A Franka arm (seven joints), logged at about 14 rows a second.
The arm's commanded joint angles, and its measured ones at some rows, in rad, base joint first. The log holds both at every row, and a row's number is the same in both.
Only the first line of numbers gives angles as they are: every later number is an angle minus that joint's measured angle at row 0.
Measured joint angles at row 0:
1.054 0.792 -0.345 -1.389 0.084 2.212 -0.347
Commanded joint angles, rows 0 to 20:
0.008 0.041 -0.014 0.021 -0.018 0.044 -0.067
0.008 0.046 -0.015 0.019 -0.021 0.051 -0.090
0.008 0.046 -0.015 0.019 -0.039 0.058 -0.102
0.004 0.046 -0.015 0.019 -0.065 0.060 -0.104
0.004 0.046 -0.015 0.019 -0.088 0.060 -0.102
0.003 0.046 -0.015 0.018 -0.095 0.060 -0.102
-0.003 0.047 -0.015 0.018 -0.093 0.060 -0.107
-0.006 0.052 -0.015 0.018 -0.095 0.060 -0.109
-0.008 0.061 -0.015 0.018 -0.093 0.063 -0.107
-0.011 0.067 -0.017 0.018 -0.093 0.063 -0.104
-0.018 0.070 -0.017 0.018 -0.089 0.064 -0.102
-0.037 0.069 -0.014 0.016 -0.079 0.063 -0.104
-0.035 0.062 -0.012 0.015 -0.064 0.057 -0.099
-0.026 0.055 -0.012 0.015 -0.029 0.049 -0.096
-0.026 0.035 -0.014 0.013 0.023 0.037 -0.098
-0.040 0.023 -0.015 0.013 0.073 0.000 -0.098
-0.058 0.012 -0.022 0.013 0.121 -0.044 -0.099
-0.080 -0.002 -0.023 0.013 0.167 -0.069 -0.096
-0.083 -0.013 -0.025 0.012 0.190 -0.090 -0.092
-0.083 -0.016 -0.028 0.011 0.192 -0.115 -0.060
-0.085 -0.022 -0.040 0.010 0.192 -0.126 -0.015
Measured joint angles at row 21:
-0.083 0.001 -0.029 0.013 0.162 -0.082 -0.075
